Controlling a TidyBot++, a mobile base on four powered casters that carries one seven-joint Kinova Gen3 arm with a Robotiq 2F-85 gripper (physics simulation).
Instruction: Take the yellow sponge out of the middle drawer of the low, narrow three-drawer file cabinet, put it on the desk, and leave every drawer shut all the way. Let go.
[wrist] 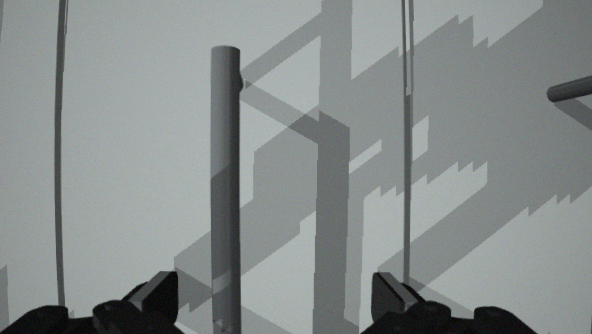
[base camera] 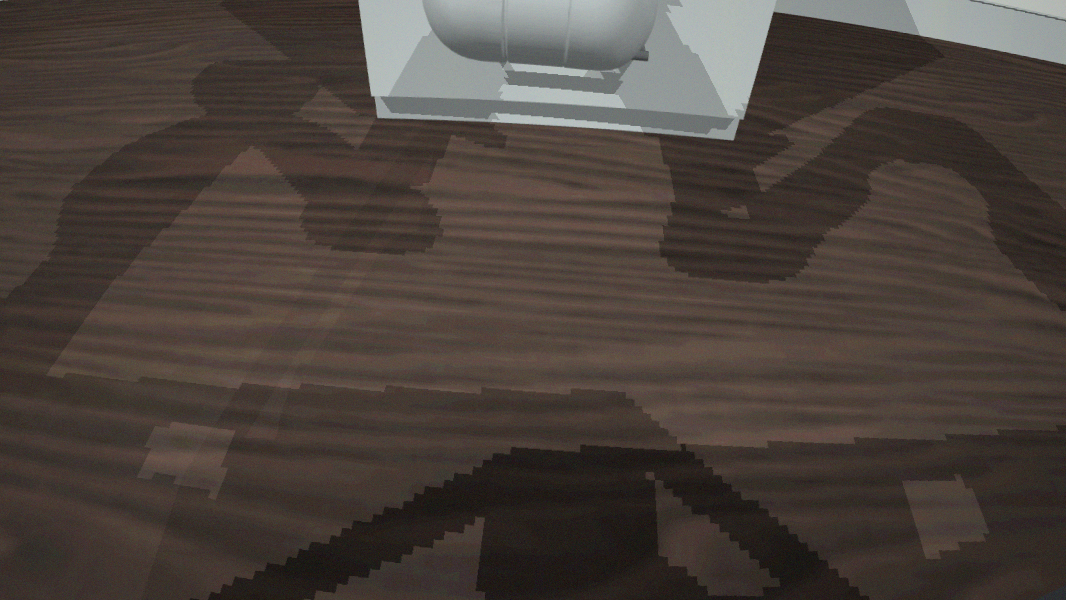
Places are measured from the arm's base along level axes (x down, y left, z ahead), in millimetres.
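Where they show: gripper, fingertip midpoint: (wrist: 275,294).
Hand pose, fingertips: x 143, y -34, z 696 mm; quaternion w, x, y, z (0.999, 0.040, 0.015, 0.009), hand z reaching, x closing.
Each offset is from my fingertips to the centre of the thing. "spot": to the spot under its first point. Level surfaces: height alone.
The file cabinet (base camera: 376,55) stands at the top centre of the base view, partly behind the arm. In the wrist view a pale drawer front {dx -18, dy -12, dz +9 mm} (wrist: 135,150) lies between two dark seams. Its grey bar handle {spot: dx -17, dy -59, dz -39 mm} (wrist: 225,150) runs upright in the picture. Which drawer this is, I cannot tell. My gripper (wrist: 275,294) is open and empty, facing the drawer front. The handle's lower part shows between the fingertips, nearer the left one; whether it is at fingertip depth is unclear. The gripper does not show in the base view. The yellow sponge does not show in either view.
The arm's rounded grey link (base camera: 540,29) hangs before the cabinet. The dark wooden floor {dx +253 mm} (base camera: 552,320) carries shadows. A pale surface (base camera: 992,33) shows at the top right. Another grey bar's end {spot: dx +133, dy -89, dz -19 mm} (wrist: 570,90) shows at the wrist view's right edge, beyond the right seam.
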